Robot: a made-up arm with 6 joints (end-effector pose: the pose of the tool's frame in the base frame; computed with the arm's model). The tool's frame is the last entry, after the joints.
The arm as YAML. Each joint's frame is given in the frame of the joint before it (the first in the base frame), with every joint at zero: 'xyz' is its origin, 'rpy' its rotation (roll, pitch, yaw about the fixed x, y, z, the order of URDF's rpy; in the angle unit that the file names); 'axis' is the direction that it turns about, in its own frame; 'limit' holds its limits. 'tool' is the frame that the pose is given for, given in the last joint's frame.
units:
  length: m
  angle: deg
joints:
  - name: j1
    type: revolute
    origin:
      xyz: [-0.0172, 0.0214, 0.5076]
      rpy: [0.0, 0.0, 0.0]
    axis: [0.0, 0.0, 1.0]
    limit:
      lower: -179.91
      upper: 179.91
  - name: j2
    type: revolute
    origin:
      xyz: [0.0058, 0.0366, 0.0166]
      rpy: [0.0, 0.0, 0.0]
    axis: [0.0, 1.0, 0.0]
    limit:
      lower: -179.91
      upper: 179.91
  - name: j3
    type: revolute
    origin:
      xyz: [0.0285, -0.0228, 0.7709]
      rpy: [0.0, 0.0, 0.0]
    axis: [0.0, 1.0, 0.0]
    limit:
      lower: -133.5
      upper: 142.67
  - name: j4
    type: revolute
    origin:
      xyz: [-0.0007, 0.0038, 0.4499]
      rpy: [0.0, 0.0, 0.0]
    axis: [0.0, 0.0, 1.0]
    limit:
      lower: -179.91
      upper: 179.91
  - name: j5
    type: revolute
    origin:
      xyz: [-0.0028, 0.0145, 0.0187]
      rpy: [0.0, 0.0, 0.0]
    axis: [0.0, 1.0, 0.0]
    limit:
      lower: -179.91
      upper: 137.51
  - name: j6
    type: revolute
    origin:
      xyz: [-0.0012, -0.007, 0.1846]
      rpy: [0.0, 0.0, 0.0]
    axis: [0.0, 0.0, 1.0]
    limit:
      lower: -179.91
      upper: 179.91
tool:
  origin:
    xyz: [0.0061, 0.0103, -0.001]
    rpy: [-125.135, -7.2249, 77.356]
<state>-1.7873 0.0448 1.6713 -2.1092 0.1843 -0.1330</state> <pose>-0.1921 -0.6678 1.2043 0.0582 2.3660 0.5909</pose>
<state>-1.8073 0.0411 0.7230 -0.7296 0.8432 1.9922</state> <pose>-0.2046 -0.5020 1.6585 -0.9938 -1.0003 -1.0762</pose>
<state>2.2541 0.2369 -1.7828 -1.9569 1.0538 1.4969</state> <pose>0.3065 -0.1734 1.2366 1.5813 -1.3197 -0.2442</pose>
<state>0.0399 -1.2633 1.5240 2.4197 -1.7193 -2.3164</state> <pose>-0.4829 -0.0988 1.1771 -0.0902 -0.3928 0.5282</pose>
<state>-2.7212 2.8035 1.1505 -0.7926 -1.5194 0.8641</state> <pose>0.0746 -0.1167 -0.6236 -0.0208 -1.0331 -0.9460</pose>
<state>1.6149 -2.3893 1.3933 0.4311 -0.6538 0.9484</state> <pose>0.0475 -1.0946 0.2148 -0.7965 1.9432 0.7689</pose>
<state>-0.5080 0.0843 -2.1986 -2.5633 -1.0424 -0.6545</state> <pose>-0.3732 0.3261 1.1124 0.1396 1.4146 -2.3693</pose>
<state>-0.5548 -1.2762 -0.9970 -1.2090 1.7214 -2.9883</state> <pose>-1.0346 0.4735 0.5322 -0.5955 1.2741 -0.5654</pose>
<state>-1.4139 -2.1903 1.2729 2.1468 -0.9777 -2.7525</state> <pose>-0.2892 1.0276 0.5157 -1.9502 -0.2151 -1.1418</pose>
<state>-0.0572 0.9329 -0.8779 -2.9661 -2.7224 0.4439</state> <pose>0.7197 -0.0088 1.2564 1.1617 -0.9311 -1.4825</pose>
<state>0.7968 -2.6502 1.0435 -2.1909 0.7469 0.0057</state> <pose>-0.6348 -0.7462 -0.2226 -0.1532 -0.7137 -0.6633</pose>
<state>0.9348 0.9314 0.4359 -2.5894 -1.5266 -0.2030</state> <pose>0.5836 1.0055 0.8963 1.4352 0.3935 -0.3644</pose>
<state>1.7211 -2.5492 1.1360 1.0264 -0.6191 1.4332</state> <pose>0.2169 -1.0197 -0.0770 -0.7600 0.6991 0.8552</pose>
